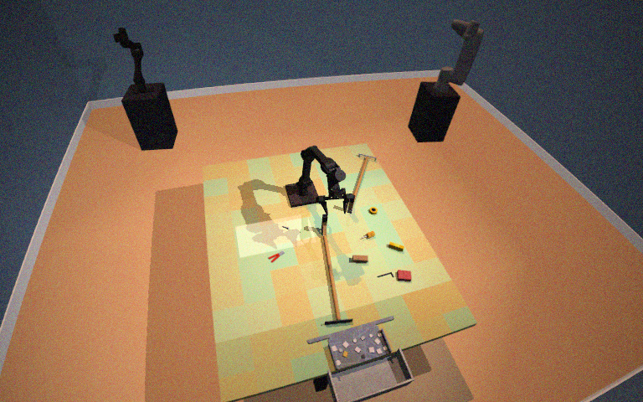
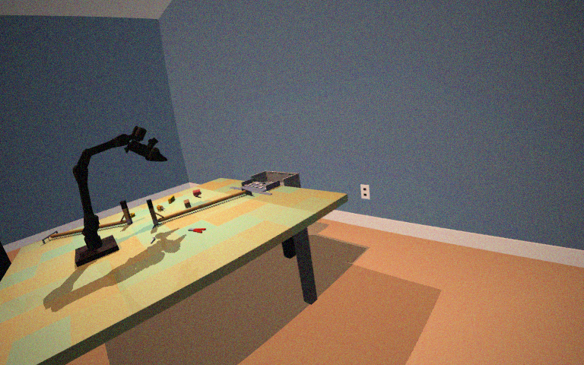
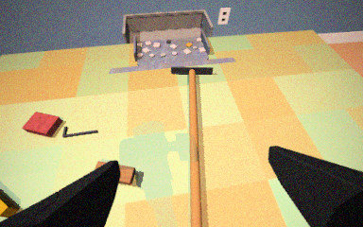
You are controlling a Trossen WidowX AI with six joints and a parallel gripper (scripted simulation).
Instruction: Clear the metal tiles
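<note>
Right now my gripper tip is 260 mm above the long scraper, 140 mm short of it and 30 mm to the left of it. Also, from my gripper tip: orange screwdriver: 310 mm below, 250 mm to the left, 70 mm behind; then hex key: 320 mm below, 290 mm to the left, 200 mm ahead; then brown block: 310 mm below, 150 mm to the left, 90 mm ahead.
</note>
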